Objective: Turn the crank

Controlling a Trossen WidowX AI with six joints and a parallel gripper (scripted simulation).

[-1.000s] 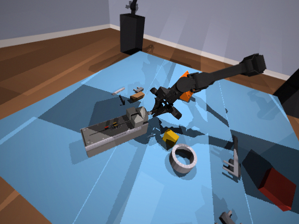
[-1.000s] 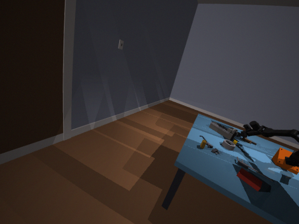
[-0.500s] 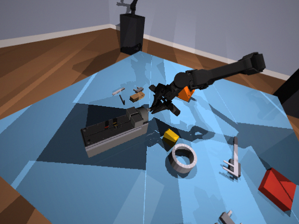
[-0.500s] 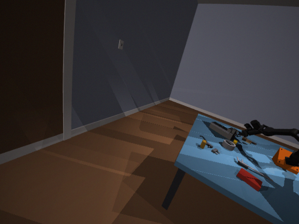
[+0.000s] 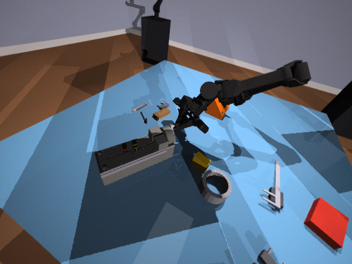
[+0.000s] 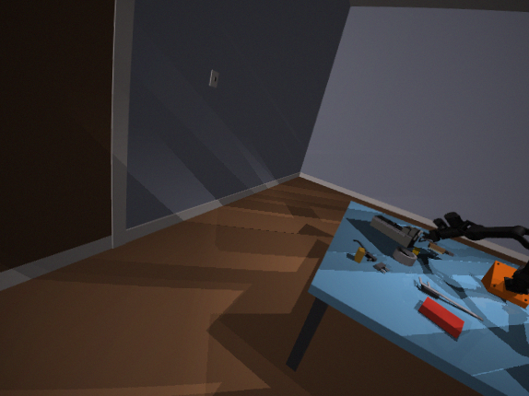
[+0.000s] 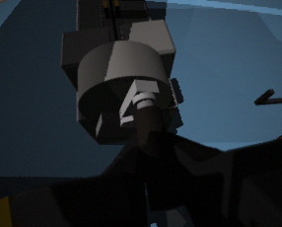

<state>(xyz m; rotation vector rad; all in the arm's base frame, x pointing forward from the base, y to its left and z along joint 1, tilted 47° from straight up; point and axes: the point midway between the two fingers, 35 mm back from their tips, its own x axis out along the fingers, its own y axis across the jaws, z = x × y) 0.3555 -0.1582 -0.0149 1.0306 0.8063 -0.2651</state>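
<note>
The yellow block lies 50 mm ahead of my gripper tip, 140 mm to the left of it and 60 mm below it. From my gripper tip the other things lie so: dark crank handle (10 mm behind, 10 mm to the left, 20 mm above); then red pointer (170 mm ahead, 100 mm to the right, 10 mm below); then brown block (140 mm behind, 130 mm to the right, 80 mm below).
</note>
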